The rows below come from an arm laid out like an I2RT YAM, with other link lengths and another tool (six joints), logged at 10 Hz.
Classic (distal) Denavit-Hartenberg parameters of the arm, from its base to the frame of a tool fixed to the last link. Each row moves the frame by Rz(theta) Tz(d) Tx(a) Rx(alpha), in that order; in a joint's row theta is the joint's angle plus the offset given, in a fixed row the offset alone. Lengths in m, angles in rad.
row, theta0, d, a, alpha
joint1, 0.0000, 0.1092, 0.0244, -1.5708
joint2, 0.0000, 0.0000, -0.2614, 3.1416
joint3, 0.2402, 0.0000, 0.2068, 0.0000
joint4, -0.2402, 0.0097, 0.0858, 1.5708
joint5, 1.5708, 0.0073, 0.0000, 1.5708
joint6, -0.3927, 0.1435, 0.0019, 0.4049
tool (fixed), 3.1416, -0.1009, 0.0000, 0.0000
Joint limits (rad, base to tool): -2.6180..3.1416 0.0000..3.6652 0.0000..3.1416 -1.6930..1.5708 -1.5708..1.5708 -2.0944..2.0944
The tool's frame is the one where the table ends.
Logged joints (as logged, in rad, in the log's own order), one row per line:
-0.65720, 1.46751, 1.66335, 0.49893, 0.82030, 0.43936
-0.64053, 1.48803, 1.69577, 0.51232, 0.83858, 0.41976
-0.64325, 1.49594, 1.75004, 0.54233, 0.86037, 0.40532
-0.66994, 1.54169, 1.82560, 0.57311, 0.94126, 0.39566
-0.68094, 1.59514, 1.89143, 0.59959, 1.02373, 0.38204
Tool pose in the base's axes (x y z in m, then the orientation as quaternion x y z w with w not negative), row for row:
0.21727, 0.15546, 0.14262, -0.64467, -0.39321, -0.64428, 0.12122
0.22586, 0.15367, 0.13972, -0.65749, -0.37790, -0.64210, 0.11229
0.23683, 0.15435, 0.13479, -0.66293, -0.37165, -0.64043, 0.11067
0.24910, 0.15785, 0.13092, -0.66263, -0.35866, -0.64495, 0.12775
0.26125, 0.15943, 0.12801, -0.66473, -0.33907, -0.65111, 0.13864
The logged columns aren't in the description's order. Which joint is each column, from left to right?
Columns, left to right: joint5, joint6, joint2, joint3, joint4, joint1.
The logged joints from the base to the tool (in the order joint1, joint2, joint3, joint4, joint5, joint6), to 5 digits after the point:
0.43936, 1.66335, 0.49893, 0.82030, -0.65720, 1.46751
0.41976, 1.69577, 0.51232, 0.83858, -0.64053, 1.48803
0.40532, 1.75004, 0.54233, 0.86037, -0.64325, 1.49594
0.39566, 1.82560, 0.57311, 0.94126, -0.66994, 1.54169
0.38204, 1.89143, 0.59959, 1.02373, -0.68094, 1.59514

